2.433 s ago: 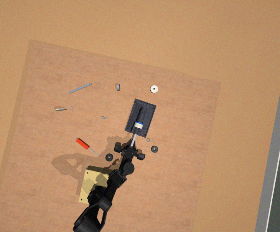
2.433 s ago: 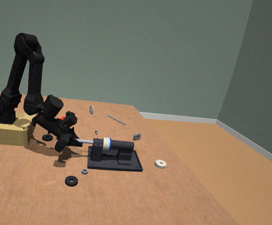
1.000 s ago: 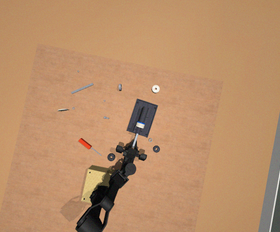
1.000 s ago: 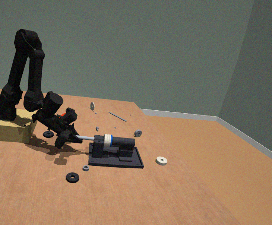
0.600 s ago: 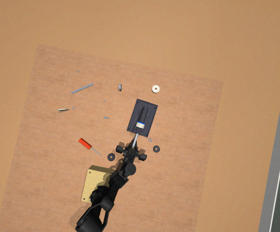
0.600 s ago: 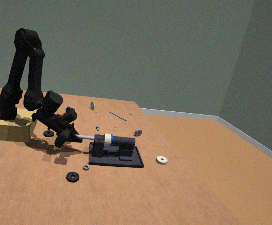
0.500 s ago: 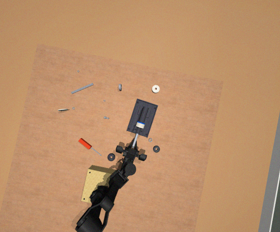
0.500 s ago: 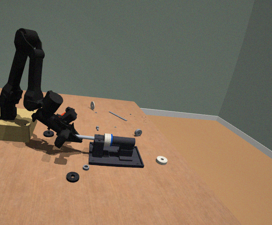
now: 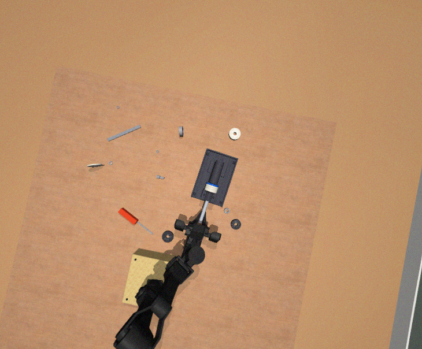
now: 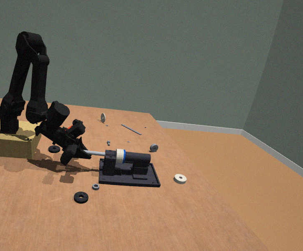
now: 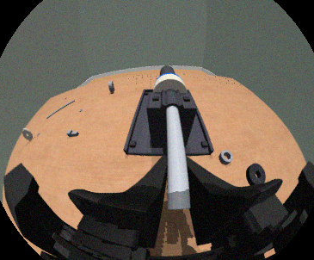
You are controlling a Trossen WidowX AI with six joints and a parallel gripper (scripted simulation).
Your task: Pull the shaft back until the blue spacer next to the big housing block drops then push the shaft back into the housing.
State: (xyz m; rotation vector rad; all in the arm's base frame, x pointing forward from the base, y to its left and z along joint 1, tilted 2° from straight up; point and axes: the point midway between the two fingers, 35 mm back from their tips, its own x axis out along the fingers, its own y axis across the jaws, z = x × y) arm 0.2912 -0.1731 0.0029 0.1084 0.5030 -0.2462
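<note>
My gripper tip is now 40 mm short of the grey shaft, 20 mm below it and 10 mm to the left of it. Round my gripper tip: grey bushing (340 mm ahead, 120 mm to the left, 40 mm below); blue spacer (120 mm ahead, 30 mm to the right, 20 mm above); red-handled screwdriver (300 mm to the left, 70 mm behind, 60 mm below).
</note>
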